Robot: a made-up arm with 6 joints. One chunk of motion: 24 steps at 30 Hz.
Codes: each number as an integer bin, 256 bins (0 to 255) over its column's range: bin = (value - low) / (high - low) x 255, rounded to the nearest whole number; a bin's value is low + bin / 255 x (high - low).
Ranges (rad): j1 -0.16..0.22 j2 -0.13..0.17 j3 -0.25..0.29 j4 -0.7..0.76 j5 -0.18..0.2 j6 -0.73..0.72
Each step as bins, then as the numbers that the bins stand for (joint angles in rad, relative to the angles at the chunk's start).
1 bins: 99 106 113 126 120 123
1 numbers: -0.0125 -0.0053 -0.0107 0.0214 -0.0012 -0.0306
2 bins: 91 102 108 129 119 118
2 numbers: -0.0244 -0.0100 -0.0213 0.0386 -0.0027 -0.0590
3 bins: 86 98 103 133 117 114
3 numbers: -0.0318 -0.0147 -0.0319 0.0615 -0.0056 -0.0818
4 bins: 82 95 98 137 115 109
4 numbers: -0.0378 -0.0182 -0.0425 0.0844 -0.0086 -0.1102
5 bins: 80 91 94 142 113 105
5 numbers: -0.0408 -0.0229 -0.0509 0.1130 -0.0116 -0.1329
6 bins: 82 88 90 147 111 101
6 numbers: -0.0378 -0.0265 -0.0594 0.1416 -0.0146 -0.1557
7 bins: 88 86 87 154 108 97
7 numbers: -0.0289 -0.0288 -0.0658 0.1817 -0.0191 -0.1784
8 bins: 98 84 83 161 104 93
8 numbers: -0.0140 -0.0312 -0.0742 0.2218 -0.0250 -0.2012
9 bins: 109 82 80 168 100 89
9 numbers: 0.0024 -0.0335 -0.0806 0.2619 -0.0310 -0.2239
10 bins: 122 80 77 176 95 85
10 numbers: 0.0218 -0.0359 -0.0869 0.3077 -0.0384 -0.2467
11 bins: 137 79 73 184 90 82
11 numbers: 0.0442 -0.0371 -0.0954 0.3535 -0.0459 -0.2637
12 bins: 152 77 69 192 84 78
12 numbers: 0.0665 -0.0394 -0.1039 0.3993 -0.0548 -0.2865
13 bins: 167 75 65 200 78 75
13 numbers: 0.0889 -0.0418 -0.1124 0.4451 -0.0638 -0.3035
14 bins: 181 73 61 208 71 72
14 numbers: 0.1097 -0.0441 -0.1208 0.4909 -0.0742 -0.3206
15 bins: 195 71 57 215 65 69
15 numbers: 0.1306 -0.0465 -0.1293 0.5310 -0.0831 -0.3376
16 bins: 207 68 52 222 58 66
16 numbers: 0.1485 -0.0500 -0.1399 0.5711 -0.0936 -0.3547
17 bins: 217 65 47 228 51 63
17 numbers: 0.1634 -0.0535 -0.1505 0.6054 -0.1040 -0.3718
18 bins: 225 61 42 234 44 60
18 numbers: 0.1753 -0.0582 -0.1611 0.6398 -0.1144 -0.3888
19 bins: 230 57 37 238 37 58
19 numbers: 0.1827 -0.0629 -0.1716 0.6627 -0.1249 -0.4002
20 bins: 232 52 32 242 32 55
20 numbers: 0.1857 -0.0688 -0.1822 0.6856 -0.1323 -0.4173
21 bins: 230 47 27 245 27 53
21 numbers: 0.1827 -0.0747 -0.1928 0.7027 -0.1398 -0.4286
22 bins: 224 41 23 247 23 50
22 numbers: 0.1738 -0.0818 -0.2013 0.7142 -0.1457 -0.4457
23 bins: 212 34 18 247 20 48
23 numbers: 0.1559 -0.0900 -0.2119 0.7142 -0.1502 -0.4571
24 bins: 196 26 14 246 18 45
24 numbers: 0.1321 -0.0994 -0.2204 0.7085 -0.1532 -0.4741
